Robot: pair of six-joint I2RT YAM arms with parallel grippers.
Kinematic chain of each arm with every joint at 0, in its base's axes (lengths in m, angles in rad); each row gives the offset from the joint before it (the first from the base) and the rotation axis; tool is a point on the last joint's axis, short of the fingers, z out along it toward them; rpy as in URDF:
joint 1: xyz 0 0 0.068 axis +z
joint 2: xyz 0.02 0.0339 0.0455 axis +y
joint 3: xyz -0.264 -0.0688 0 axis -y
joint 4: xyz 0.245 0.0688 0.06 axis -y
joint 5: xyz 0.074 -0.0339 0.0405 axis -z
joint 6: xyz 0.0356 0 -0.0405 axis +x
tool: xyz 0 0 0 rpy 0 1.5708 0
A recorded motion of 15 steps. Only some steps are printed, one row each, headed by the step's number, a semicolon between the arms.
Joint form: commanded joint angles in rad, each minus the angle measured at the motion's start. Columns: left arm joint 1, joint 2, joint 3, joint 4, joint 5, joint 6; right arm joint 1, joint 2, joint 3, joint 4, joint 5, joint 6.
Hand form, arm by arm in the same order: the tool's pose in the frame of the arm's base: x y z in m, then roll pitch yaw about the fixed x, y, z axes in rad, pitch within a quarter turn. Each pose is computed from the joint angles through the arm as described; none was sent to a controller.
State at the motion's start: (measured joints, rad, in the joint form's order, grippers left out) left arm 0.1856 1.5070 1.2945 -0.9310 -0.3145 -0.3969; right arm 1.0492 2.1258 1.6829 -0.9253 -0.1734 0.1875
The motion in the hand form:
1: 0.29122 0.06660 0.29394 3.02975 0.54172 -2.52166; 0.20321 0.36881 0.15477 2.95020 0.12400 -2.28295
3: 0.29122 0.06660 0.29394 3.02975 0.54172 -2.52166; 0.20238 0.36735 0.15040 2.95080 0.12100 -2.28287
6: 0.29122 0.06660 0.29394 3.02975 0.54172 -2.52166; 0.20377 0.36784 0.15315 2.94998 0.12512 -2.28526
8: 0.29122 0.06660 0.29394 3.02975 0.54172 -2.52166; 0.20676 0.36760 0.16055 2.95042 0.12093 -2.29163
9: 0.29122 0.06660 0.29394 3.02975 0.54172 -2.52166; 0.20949 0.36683 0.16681 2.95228 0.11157 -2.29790
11: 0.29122 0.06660 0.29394 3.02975 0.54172 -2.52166; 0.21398 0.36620 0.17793 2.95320 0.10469 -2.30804
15: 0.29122 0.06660 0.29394 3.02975 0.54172 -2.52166; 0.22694 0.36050 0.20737 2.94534 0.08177 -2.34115
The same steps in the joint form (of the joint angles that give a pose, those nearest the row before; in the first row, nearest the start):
1: 0.0015 -0.0153 0.0126 0.0015 -0.0072 0.0084; 0.0042 0.0149 -0.0771 0.0481 0.0095 0.0084
3: 0.0015 -0.0153 0.0126 0.0015 -0.0072 0.0084; 0.0042 0.0149 -0.0950 0.0630 0.0095 0.0084
6: 0.0015 -0.0153 0.0126 0.0015 -0.0072 0.0084; 0.0019 0.0141 -0.0851 0.0565 0.0095 0.0084
8: 0.0015 -0.0153 0.0126 0.0015 -0.0072 0.0084; -0.0046 0.0122 -0.0572 0.0225 0.0092 0.0084
9: 0.0015 -0.0153 0.0126 0.0015 -0.0072 0.0084; -0.0111 0.0122 -0.0309 -0.0134 0.0092 0.0084
11: 0.0015 -0.0153 0.0126 0.0015 -0.0072 0.0084; -0.0210 0.0118 0.0141 -0.0656 0.0088 0.0088
15: 0.0015 -0.0153 0.0126 0.0015 -0.0072 0.0084; -0.0549 0.0114 0.1324 -0.2052 -0.0034 0.0088

